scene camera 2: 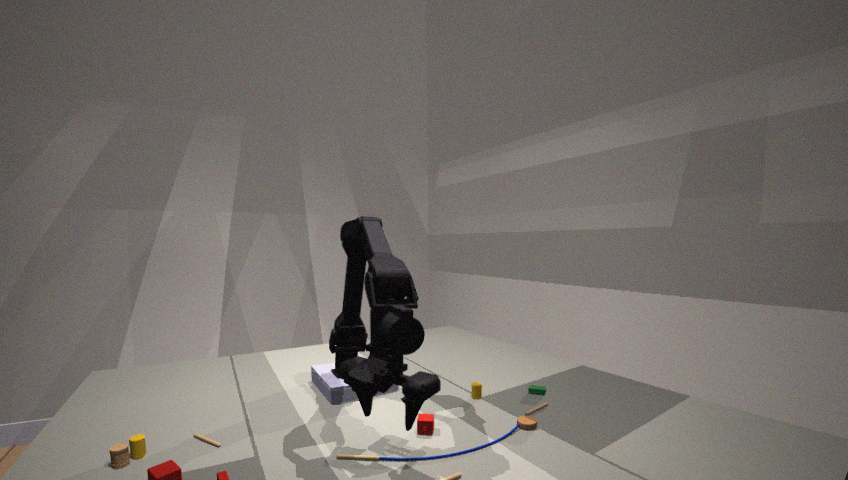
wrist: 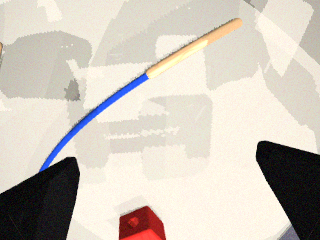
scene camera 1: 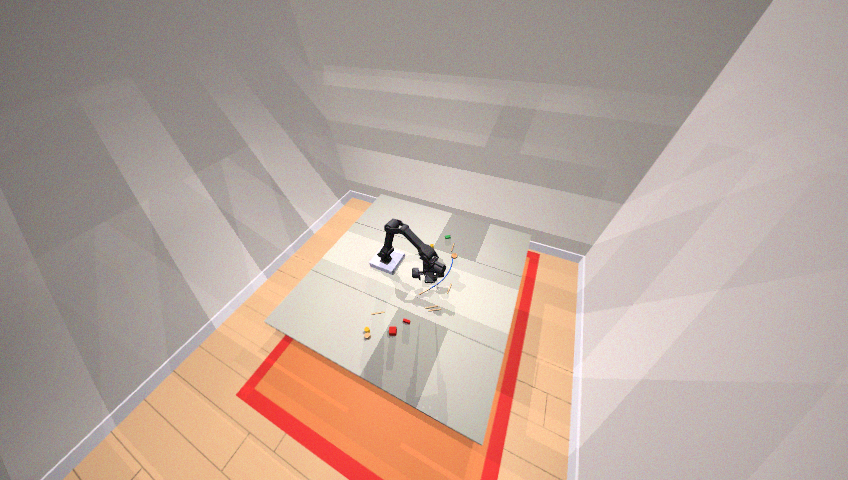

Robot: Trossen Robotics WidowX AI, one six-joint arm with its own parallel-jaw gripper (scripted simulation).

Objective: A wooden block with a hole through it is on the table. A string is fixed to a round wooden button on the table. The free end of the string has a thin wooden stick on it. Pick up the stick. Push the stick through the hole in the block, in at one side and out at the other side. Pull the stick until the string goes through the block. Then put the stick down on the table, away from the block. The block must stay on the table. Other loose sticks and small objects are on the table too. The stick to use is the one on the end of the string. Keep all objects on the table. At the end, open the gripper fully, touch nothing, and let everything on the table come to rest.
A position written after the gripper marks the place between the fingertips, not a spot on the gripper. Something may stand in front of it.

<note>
The gripper [scene camera 2: 387, 422] is open, with nothing in its grasp.
The gripper is seen too in the wrist view [wrist: 171, 160].
</note>
